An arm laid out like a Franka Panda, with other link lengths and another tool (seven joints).
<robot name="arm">
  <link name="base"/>
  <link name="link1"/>
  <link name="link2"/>
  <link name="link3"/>
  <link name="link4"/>
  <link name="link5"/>
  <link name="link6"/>
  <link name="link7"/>
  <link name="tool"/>
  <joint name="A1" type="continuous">
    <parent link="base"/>
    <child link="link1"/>
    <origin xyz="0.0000 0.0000 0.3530" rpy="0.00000 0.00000 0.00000"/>
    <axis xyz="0 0 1"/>
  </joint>
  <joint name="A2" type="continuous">
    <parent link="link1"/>
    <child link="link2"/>
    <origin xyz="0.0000 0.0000 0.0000" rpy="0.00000 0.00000 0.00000"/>
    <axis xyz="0 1 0"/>
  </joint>
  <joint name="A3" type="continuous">
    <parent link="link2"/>
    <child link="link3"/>
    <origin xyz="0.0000 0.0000 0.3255" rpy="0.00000 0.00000 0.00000"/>
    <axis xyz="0 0 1"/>
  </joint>
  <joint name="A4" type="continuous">
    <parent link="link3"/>
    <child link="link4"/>
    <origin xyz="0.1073 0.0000 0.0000" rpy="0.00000 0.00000 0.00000"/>
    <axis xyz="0 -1 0"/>
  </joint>
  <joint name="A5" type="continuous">
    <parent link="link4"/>
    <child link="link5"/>
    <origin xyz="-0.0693 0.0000 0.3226" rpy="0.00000 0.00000 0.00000"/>
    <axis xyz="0 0 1"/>
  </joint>
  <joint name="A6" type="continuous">
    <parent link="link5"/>
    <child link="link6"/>
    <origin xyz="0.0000 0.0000 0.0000" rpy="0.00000 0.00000 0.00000"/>
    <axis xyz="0 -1 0"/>
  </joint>
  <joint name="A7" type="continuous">
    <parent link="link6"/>
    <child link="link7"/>
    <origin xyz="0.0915 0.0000 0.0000" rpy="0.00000 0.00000 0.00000"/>
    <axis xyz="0 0 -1"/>
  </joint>
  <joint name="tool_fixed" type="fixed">
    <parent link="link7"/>
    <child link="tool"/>
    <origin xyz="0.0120 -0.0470 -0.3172" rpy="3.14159 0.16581 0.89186"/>
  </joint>
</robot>
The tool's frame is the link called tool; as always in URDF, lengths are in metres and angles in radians. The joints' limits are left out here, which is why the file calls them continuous.
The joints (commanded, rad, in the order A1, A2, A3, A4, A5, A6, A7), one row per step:
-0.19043, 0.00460, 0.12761, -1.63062, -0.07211, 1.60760, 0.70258
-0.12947, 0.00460, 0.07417, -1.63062, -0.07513, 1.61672, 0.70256
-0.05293, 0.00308, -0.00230, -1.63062, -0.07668, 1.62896, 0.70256
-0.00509, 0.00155, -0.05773, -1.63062, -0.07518, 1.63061, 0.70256
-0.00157, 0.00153, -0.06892, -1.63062, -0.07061, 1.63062, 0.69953
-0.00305, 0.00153, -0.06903, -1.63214, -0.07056, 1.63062, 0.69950
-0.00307, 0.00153, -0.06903, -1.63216, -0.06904, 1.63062, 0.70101
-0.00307, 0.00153, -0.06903, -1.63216, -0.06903, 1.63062, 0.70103
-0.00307, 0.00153, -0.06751, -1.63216, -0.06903, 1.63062, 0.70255
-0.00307, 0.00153, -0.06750, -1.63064, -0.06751, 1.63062, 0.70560
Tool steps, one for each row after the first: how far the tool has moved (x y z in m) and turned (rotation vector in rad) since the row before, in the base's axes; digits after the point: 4 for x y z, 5 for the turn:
0.0036, 0.0027, 0.0008, -0.00374, -0.00886, 0.00840
0.0038, -0.0006, 0.0017, -0.00259, -0.01359, 0.00109
-0.0003, -0.0033, 0.0008, 0.00123, -0.00326, -0.00756
-0.0006, -0.0025, -0.0003, 0.00455, -0.00011, -0.00493
-0.0006, -0.0007, -0.0006, 0.00016, 0.00151, -0.00156
0.0000, 0.0005, -0.0001, 0.00150, -0.00019, -0.00162
0.0000, 0.0000, 0.0000, 0.00001, 0.00000, -0.00002
0.0001, 0.0008, 0.0000, -0.00001, -0.00010, 0.00000
0.0003, 0.0005, 0.0005, 0.00138, -0.00183, -0.00313

